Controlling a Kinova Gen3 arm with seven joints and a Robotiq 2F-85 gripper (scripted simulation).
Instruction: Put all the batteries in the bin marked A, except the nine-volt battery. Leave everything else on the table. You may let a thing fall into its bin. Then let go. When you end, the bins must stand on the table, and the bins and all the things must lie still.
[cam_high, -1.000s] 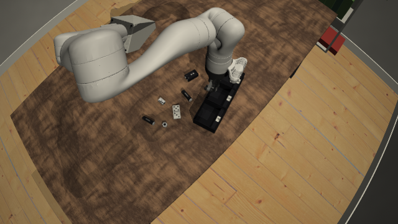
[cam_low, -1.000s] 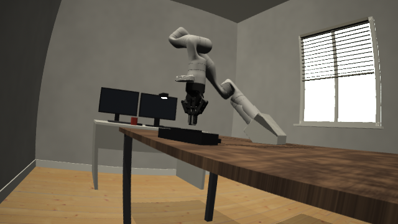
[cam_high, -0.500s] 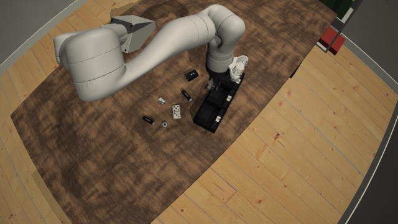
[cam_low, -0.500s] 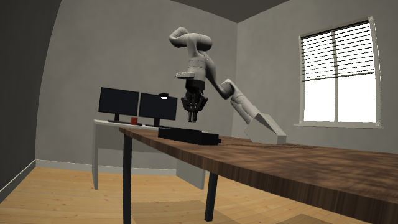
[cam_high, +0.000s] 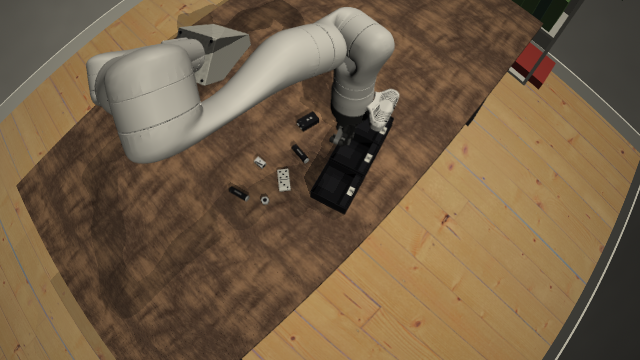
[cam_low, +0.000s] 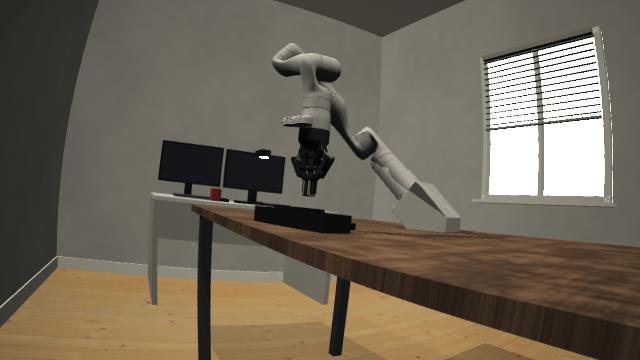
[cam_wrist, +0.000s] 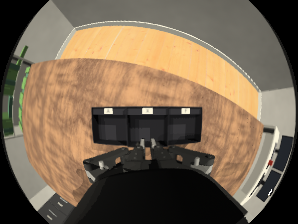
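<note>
My gripper is now 200 mm to the left of the metal nut, 90 mm above it and 60 mm past it. Round my hand: black nine-volt battery (120 mm behind, 80 mm below); white domino (140 mm to the right, 90 mm below, 60 mm behind); grey metal piece (140 mm to the right, 130 mm behind, 90 mm below).
</note>
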